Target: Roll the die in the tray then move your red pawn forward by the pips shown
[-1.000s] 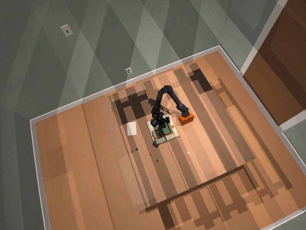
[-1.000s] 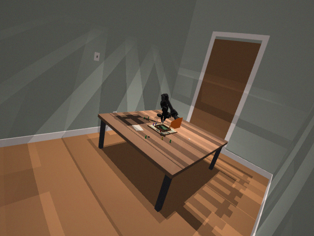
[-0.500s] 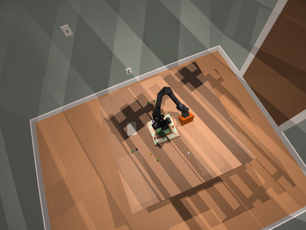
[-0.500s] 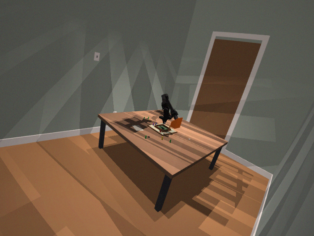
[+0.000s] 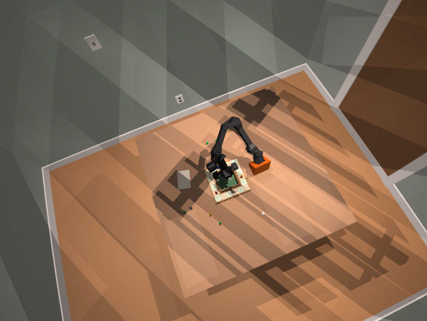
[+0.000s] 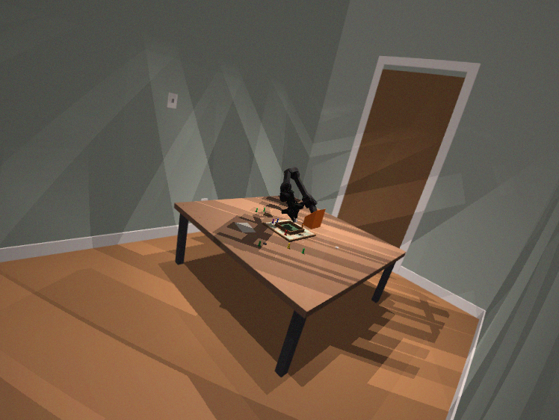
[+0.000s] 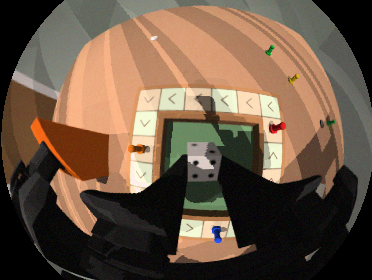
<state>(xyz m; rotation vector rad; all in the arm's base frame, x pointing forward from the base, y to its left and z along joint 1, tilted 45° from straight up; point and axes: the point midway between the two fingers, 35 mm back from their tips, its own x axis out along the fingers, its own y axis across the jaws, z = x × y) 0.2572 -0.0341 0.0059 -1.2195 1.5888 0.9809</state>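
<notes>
My gripper tip is now 13 cm short of the red pawn, 5 cm above it and 3 cm to the right of it. From my gripper tip the other things lie so: grey-white die: right at my gripper tip; then green felt tray: 7 cm below, 2 cm to the right, 1 cm ahead; then orange pawn: 10 cm behind, 5 cm below, 2 cm to the left.
</notes>
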